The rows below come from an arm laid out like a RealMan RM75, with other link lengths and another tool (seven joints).
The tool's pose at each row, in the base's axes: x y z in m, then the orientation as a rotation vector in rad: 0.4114, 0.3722, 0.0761, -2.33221, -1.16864, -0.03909; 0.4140, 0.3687, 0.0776, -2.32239, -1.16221, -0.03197; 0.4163, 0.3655, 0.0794, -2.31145, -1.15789, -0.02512; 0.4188, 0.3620, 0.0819, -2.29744, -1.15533, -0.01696; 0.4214, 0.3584, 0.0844, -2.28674, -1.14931, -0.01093; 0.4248, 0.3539, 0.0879, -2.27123, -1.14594, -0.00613; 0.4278, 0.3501, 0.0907, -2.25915, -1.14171, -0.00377; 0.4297, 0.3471, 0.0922, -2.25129, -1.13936, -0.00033; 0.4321, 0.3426, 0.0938, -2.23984, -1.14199, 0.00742; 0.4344, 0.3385, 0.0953, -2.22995, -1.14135, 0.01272; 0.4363, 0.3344, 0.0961, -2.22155, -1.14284, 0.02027; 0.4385, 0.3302, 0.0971, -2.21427, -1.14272, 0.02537; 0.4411, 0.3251, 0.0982, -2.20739, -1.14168, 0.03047; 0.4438, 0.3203, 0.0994, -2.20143, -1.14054, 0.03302; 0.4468, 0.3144, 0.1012, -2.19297, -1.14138, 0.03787
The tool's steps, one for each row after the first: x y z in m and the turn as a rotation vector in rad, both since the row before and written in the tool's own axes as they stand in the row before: -0.0006, 0.0030, -0.0035, 0.01259, 0.00104, 0.00250; -0.0005, 0.0025, -0.0035, 0.01278, 0.00079, 0.00075; -0.0004, 0.0024, -0.0044, 0.01524, 0.00028, -0.00108; -0.0004, 0.0024, -0.0045, 0.01284, 0.00181, 0.00174; -0.0003, 0.0029, -0.0060, 0.01567, 0.00311, -0.00176; -0.0002, 0.0025, -0.0050, 0.01226, 0.00389, -0.00065; -0.0006, 0.0020, -0.0033, 0.00847, 0.00115, -0.00025; -0.0014, 0.0029, -0.0043, 0.01134, -0.00246, -0.00363; -0.0012, 0.0027, -0.0040, 0.01025, -0.00012, -0.00161; -0.0016, 0.0027, -0.0033, 0.00905, -0.00289, -0.00195; -0.0015, 0.0028, -0.0036, 0.00781, -0.00103, -0.00114; -0.0019, 0.0034, -0.0043, 0.00776, -0.00080, -0.00042; -0.0016, 0.0033, -0.0043, 0.00620, 0.00060, -0.00067; -0.0020, 0.0036, -0.0055, 0.00841, -0.00096, -0.00222
